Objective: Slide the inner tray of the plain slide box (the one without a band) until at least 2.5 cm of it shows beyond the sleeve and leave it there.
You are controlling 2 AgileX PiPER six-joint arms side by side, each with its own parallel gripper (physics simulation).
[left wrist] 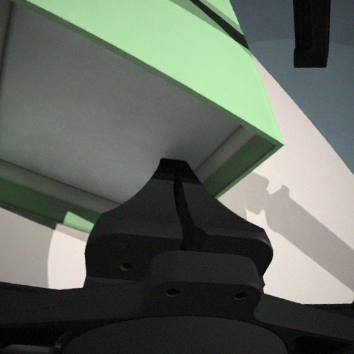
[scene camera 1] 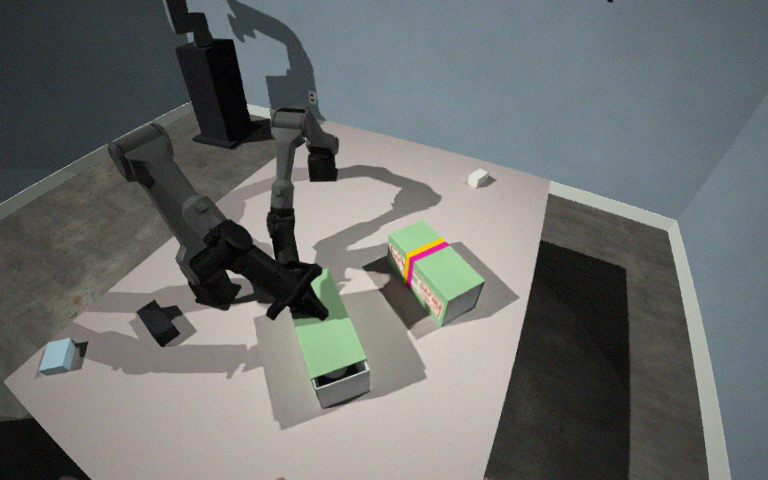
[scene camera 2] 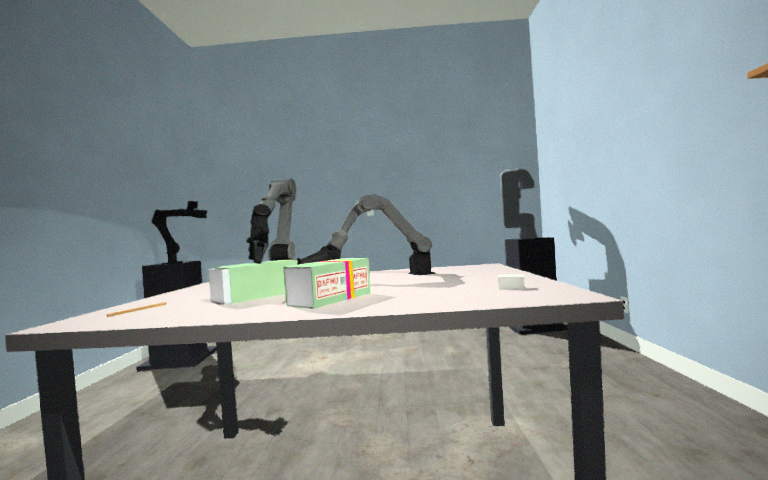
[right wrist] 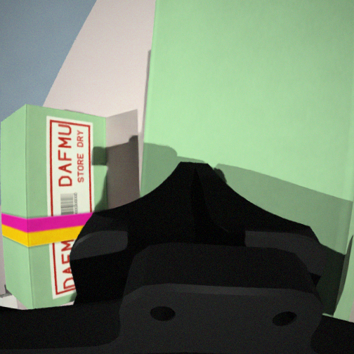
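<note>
The plain slide box's green sleeve (scene camera 1: pixel 335 346) (scene camera 2: pixel 260 281) (left wrist: pixel 200 65) (right wrist: pixel 250 100) lies lengthwise on the table. Its whitish inner tray (scene camera 1: pixel 343 390) (scene camera 2: pixel 227 285) shows as a short open length beyond the sleeve's near end in scene camera 1. At the other end, the tray's grey end face (left wrist: pixel 110 110) is recessed inside the sleeve. My left gripper (left wrist: pixel 171 175) is shut and empty, its tips at that face. My right gripper (scene camera 1: pixel 323 314) (scene camera 2: pixel 258 260) (right wrist: pixel 192 181) is shut and empty, its tips at the sleeve's top; contact is hard to tell. The banded box (scene camera 1: pixel 453 277) (scene camera 2: pixel 328 284) (right wrist: pixel 37 165) stands apart.
A white block (scene camera 1: pixel 478 178) (scene camera 2: pixel 510 281) lies toward the far table edge in scene camera 1. A black block (scene camera 1: pixel 158 322) and a light blue block (scene camera 1: pixel 57 356) lie at its left. An orange stick (scene camera 2: pixel 135 309) lies at the left of the table in scene camera 2.
</note>
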